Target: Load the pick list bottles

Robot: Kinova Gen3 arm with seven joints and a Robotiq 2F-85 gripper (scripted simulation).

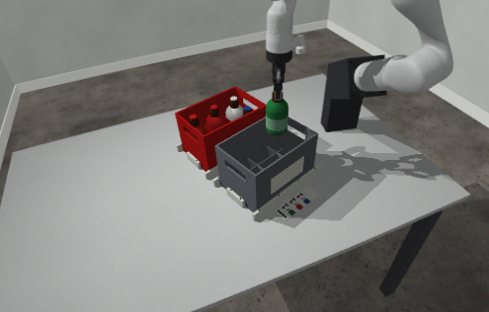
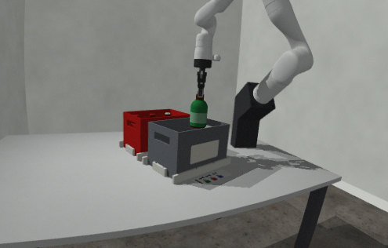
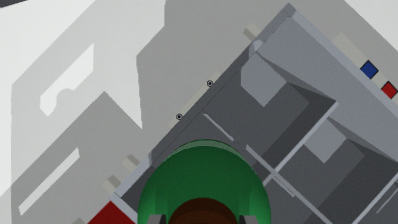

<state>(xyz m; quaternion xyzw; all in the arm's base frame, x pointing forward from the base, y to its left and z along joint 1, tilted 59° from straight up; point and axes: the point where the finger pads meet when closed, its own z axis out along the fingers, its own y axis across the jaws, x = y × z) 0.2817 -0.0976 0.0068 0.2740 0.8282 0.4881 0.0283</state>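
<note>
My hand is 7 cm above the green-label bottle. Round my hand: red crate 15 cm ahead, 15 cm to the right, 21 cm below; then grey crate 7 cm ahead, 7 cm to the left, 21 cm below; then blue-label bottle 6 cm ahead, 13 cm to the right, 20 cm below.
</note>
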